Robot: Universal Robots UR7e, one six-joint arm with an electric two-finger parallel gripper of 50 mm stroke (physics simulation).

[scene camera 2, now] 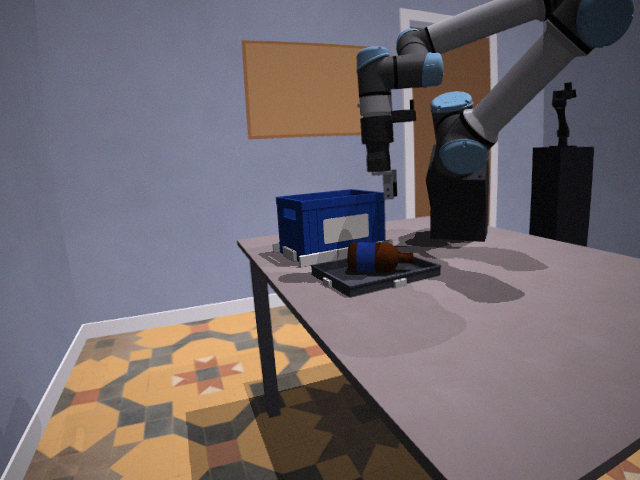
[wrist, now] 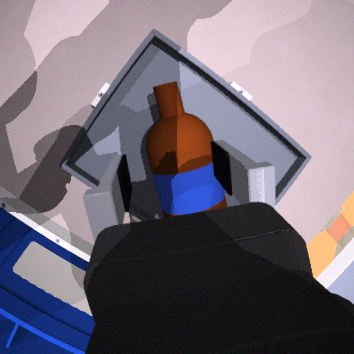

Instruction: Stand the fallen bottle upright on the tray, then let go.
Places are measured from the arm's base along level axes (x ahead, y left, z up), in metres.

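Pixels of known places: gripper, between the fingertips: (scene camera 2: 390, 197) (wrist: 170, 164).
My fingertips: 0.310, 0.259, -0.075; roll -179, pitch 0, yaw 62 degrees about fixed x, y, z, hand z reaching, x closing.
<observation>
Ahead of a thing's pixels: the offset from my fingertips to its top centre, as dx, dy, dz. "spot": to the spot under its first point.
A brown bottle with a blue label {+0.030, +0.006, -0.106} (scene camera 2: 365, 257) (wrist: 190, 189) lies on its side in the dark grey tray {+0.047, +0.012, -0.159} (scene camera 2: 351, 291) (wrist: 270, 125). In the scene view its neck points right; in the wrist view the neck points up and leans slightly left. My gripper (scene camera 2: 390, 197) (wrist: 170, 164) is open and empty. It hangs above the bottle and tray, fingers pointing down. In the wrist view the two fingers show on either side of the bottle's label and shoulder, and the gripper body hides the bottle's base.
A blue crate {+0.108, -0.262, -0.010} (scene camera 2: 293, 232) (wrist: 30, 280) stands beside the tray, behind it in the scene view. A low white rail {+0.073, -0.169, -0.155} (scene camera 2: 320, 256) (wrist: 70, 248) runs between crate and tray. White blocks {spot: +0.016, +0.111, -0.174} (scene camera 2: 400, 282) (wrist: 241, 91) sit at the tray's outer edges. The table's edge lies close to the tray.
</observation>
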